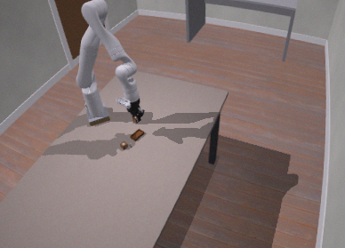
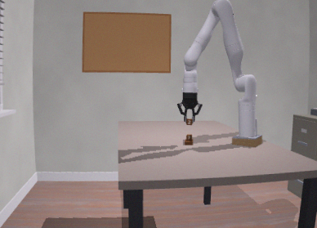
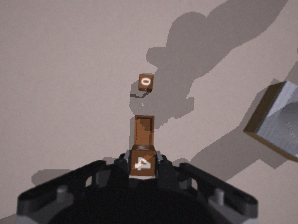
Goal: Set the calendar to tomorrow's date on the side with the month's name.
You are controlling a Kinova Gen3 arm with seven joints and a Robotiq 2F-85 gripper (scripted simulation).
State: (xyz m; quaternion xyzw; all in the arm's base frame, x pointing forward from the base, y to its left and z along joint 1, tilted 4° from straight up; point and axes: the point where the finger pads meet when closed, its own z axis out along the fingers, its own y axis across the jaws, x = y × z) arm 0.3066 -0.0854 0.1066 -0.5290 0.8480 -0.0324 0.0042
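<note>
My gripper is now 12 cm above the brown calendar tray, 2 cm to the left of it and 1 cm past it. The rest, counted from my hand: brown number cube: 12 cm below, 11 cm to the right, 5 cm behind; then digit cube: 1 cm below.
</note>
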